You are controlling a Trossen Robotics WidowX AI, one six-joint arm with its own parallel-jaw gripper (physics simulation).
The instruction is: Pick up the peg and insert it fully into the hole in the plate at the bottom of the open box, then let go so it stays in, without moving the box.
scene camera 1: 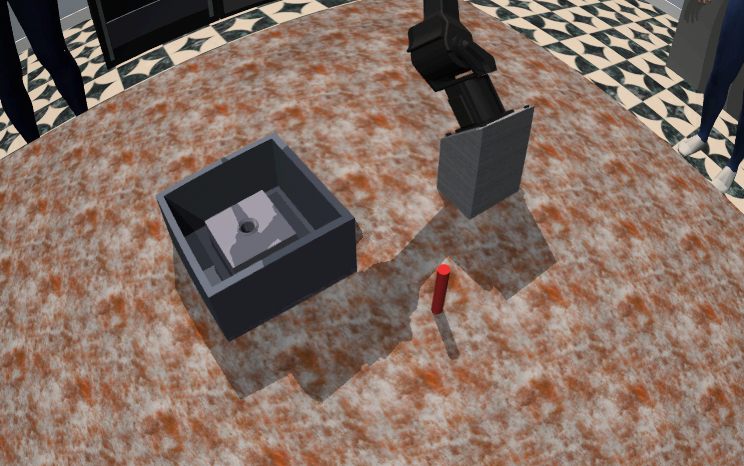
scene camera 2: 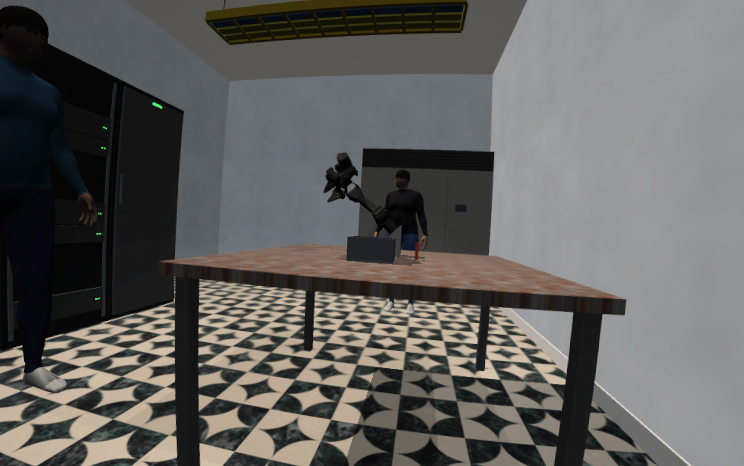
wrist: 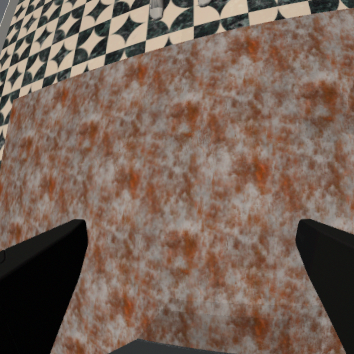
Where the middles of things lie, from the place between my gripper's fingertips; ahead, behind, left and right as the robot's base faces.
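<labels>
Measured from the dark grey box [scene camera 1: 325, 251], my gripper is 13 cm short of it, 24 cm to the right of it and 22 cm above it. I also see the pale plate [scene camera 1: 247, 232], which is 13 cm ahead of my hand, 24 cm to the left of it and 24 cm below it.
</labels>
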